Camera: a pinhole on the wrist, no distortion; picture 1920 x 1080 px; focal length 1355.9 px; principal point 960.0 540.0 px. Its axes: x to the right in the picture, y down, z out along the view. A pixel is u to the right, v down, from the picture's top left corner.
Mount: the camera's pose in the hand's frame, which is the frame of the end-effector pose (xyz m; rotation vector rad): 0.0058 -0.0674 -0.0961 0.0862 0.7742 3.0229
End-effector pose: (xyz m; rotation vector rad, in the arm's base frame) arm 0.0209 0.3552 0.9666 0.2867 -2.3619 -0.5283
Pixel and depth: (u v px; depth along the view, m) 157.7 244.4 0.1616
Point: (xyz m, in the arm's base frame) -0.0792 0.3582 1.0319
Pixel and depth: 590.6 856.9 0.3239
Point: -0.2108 0.3981 0.8913
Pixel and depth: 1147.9 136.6 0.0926
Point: 0.0405 0.3490 0.9853
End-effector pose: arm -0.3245 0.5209 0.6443 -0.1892 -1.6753 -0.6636
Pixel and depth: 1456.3 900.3 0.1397
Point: -0.3705 0.5283 0.5957
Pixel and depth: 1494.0 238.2 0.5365
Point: -0.4198 0.9793 0.5529
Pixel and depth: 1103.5 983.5 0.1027
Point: -0.3560 0.4874 0.6292
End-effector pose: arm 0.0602 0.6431 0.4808 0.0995 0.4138 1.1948
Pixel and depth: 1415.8 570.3 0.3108
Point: 0.0332 0.6248 0.6945
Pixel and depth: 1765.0 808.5 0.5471
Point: 0.0396 0.4846 1.0026
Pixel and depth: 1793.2 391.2 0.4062
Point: -0.0692 0.5422 0.8190
